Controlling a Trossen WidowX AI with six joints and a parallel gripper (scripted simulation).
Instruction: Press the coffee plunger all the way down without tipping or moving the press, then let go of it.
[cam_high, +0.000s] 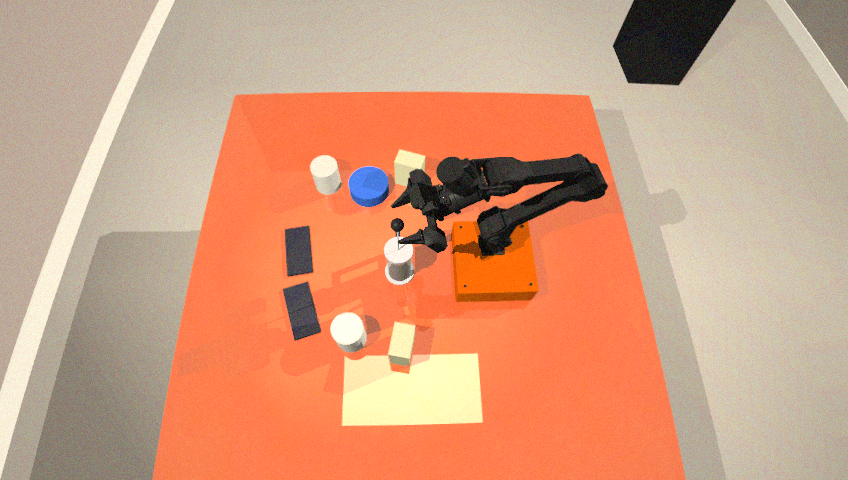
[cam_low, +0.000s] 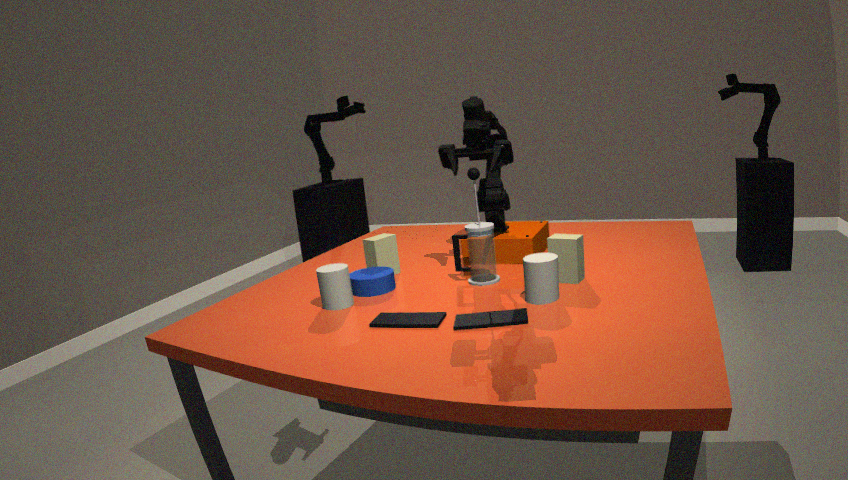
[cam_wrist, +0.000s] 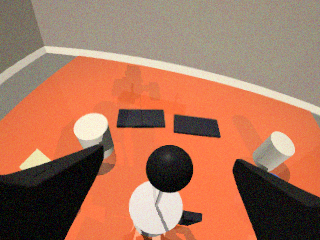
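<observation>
Right now my gripper tip is 14 cm above the coffee press and 2 cm to the left of it.
</observation>
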